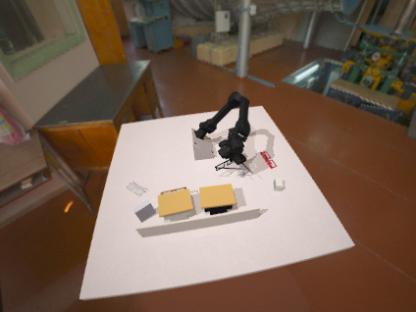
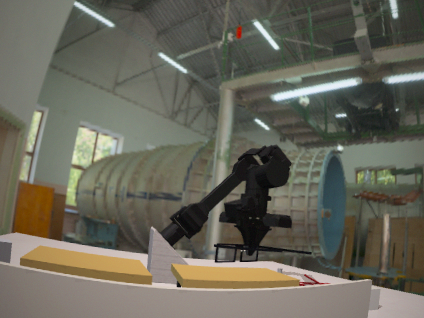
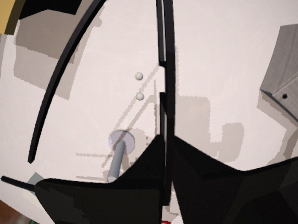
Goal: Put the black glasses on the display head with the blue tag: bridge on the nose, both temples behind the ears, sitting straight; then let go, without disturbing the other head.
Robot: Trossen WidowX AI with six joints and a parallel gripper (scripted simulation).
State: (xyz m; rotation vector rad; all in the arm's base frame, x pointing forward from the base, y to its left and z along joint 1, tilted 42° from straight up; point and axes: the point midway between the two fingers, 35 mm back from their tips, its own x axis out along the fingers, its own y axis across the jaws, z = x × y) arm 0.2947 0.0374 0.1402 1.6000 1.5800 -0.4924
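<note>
The grey peg is 3 cm ahead of my gripper tip, 7 cm to the left of it and 9 cm below it. Also, from my gripper tip: grey-blue block (14 cm ahead, 53 cm to the right, 6 cm below); low white wall (29 cm ahead, 27 cm to the right, 6 cm below); white cube (18 cm ahead, 23 cm to the left, 9 cm below).
</note>
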